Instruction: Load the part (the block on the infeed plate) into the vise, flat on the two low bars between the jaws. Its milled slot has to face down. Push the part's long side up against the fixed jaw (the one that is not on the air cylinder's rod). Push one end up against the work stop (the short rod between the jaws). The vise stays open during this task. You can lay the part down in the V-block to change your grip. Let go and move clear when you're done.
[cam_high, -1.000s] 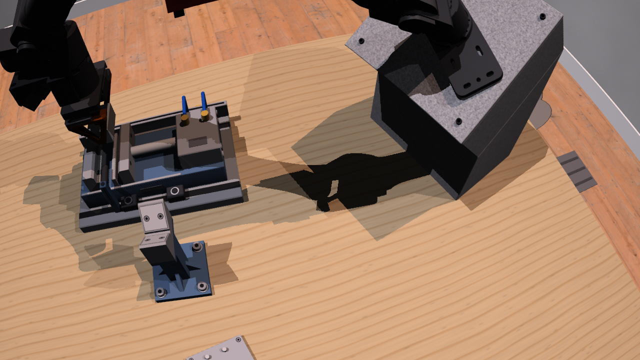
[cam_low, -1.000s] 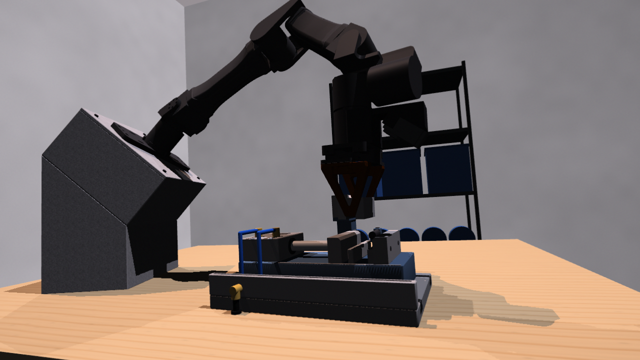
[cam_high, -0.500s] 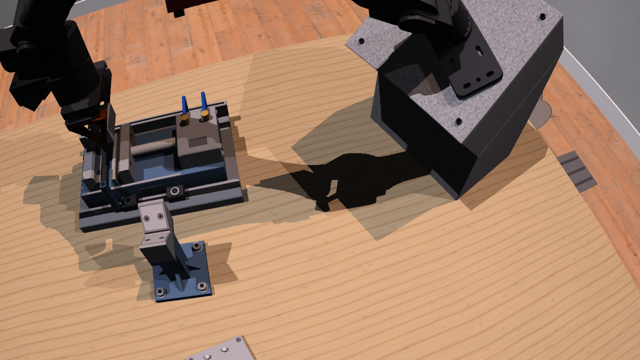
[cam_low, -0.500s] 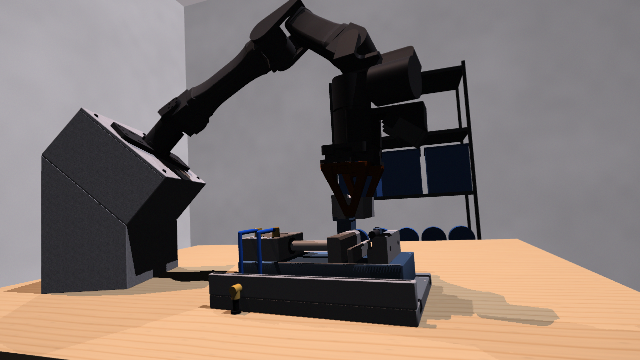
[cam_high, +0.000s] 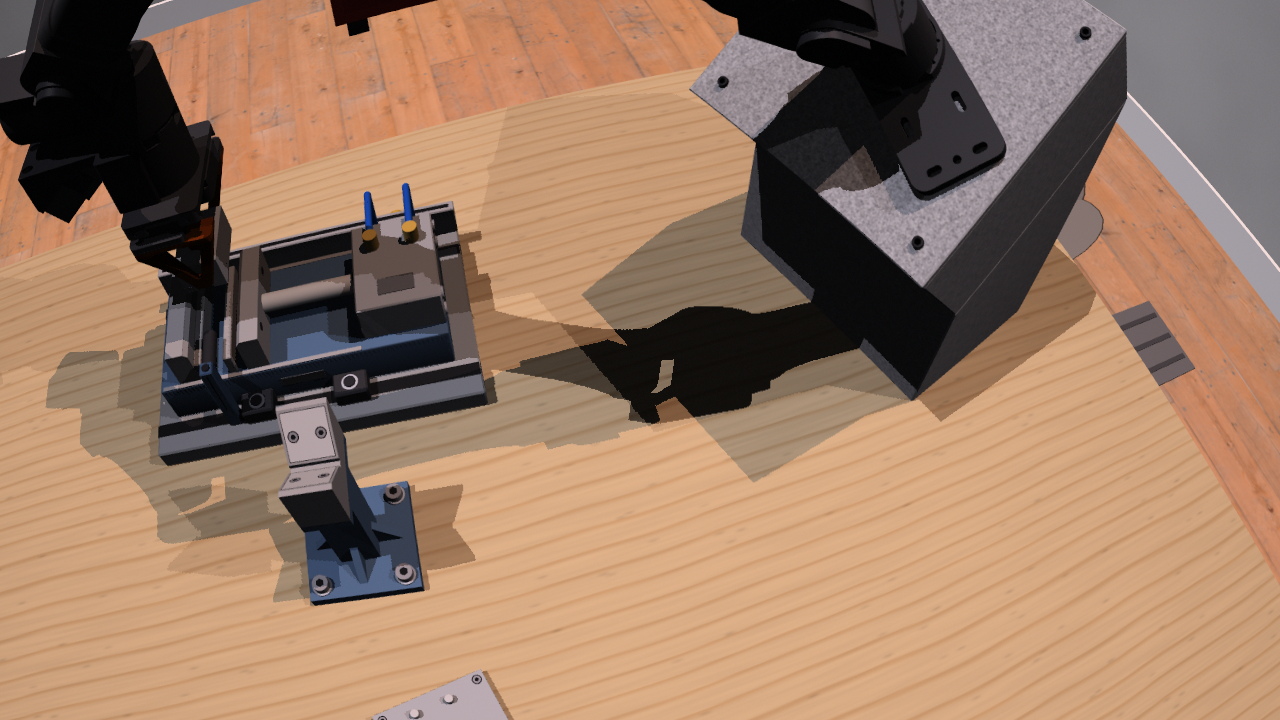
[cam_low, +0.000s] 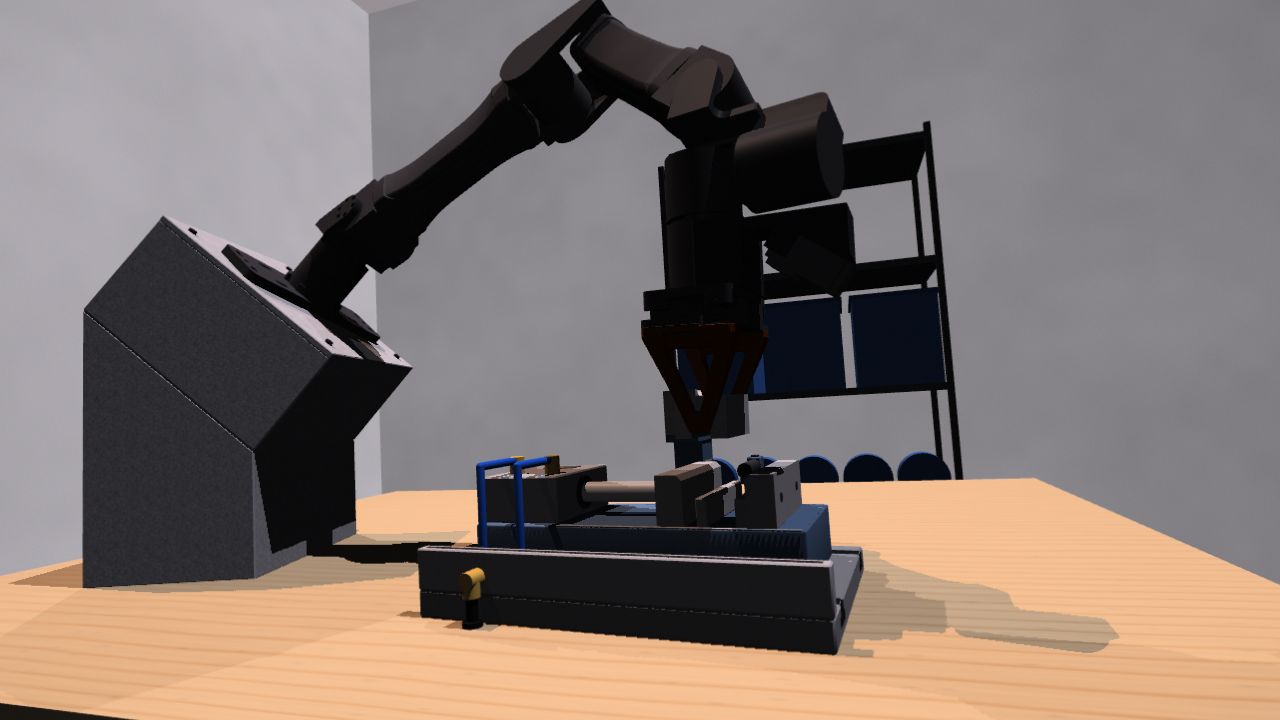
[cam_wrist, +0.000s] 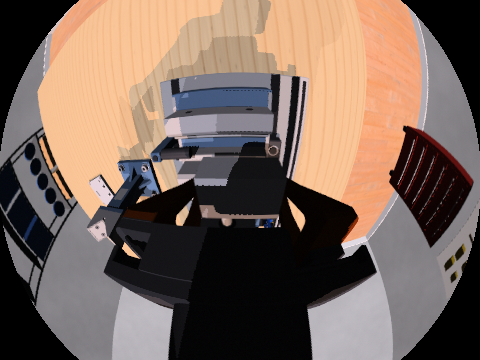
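My hand is right at the grey part. The rest, counted from my hand: moving jaw 30 mm behind, 20 mm to the left, 60 mm below; then work stop rod 70 mm to the left, 40 mm below; then fixed jaw 40 mm ahead, 30 mm to the left, 60 mm below.
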